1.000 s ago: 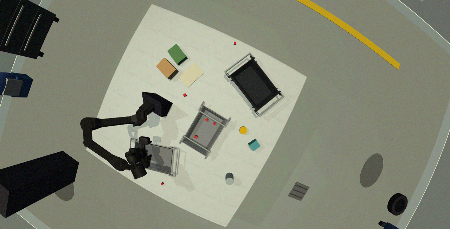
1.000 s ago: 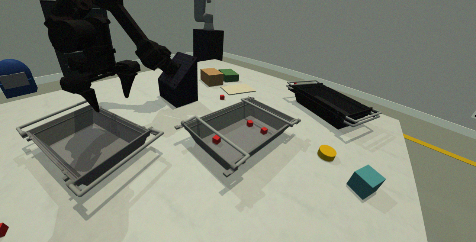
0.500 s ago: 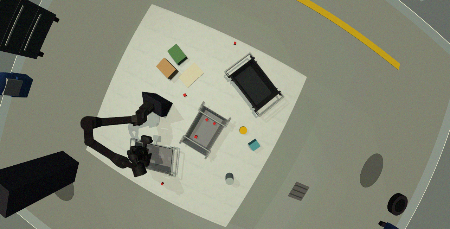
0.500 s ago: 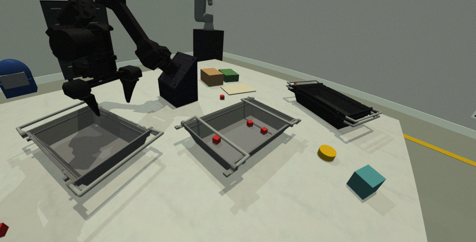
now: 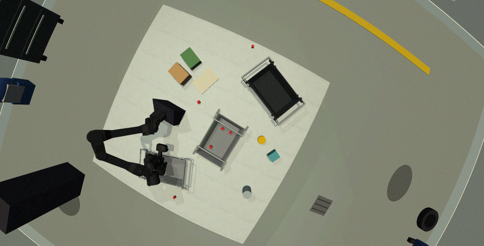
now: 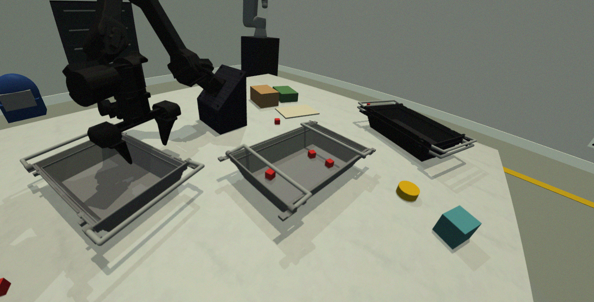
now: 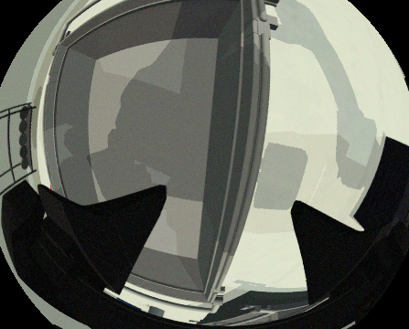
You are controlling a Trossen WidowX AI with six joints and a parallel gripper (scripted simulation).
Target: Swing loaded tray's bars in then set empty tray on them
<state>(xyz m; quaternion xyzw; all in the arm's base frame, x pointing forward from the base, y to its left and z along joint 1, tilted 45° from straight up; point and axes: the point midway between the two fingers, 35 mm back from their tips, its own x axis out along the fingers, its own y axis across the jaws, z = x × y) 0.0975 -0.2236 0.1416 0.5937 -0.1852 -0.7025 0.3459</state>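
My gripper tip is now 9 cm to the left of the grey tray, 2 cm short of it and 1 cm below it. The rest, counted from my gripper tip: orange block 51 cm to the left, 14 cm behind; then cream block 54 cm to the left, 3 cm below, 2 cm ahead; then red block 23 cm ahead, 18 cm to the left, 2 cm below.
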